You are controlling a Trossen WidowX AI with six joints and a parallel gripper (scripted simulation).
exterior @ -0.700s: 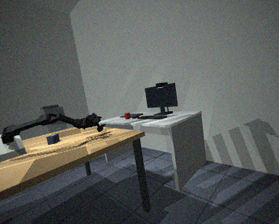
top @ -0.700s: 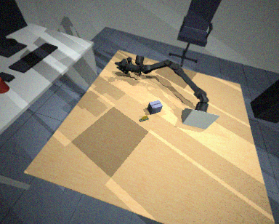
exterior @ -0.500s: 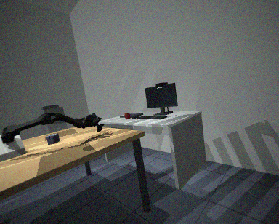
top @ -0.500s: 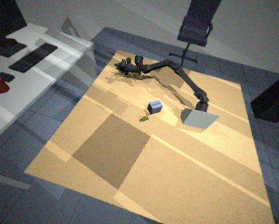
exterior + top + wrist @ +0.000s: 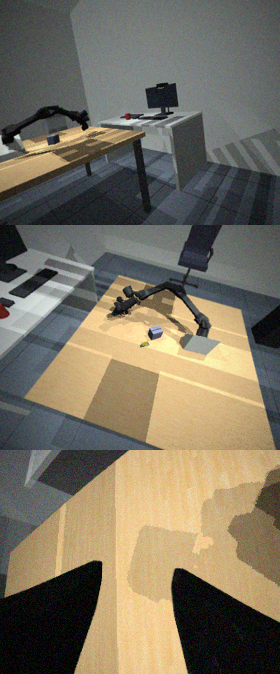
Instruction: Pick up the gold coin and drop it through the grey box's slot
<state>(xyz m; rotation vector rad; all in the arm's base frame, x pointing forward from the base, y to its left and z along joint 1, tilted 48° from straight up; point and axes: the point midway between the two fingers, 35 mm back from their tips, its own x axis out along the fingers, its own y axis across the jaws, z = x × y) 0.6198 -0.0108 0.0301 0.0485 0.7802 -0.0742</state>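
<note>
Now: gripper tip 290 mm past the gold coin, 110 mm to the right of it and 70 mm above it.
</note>
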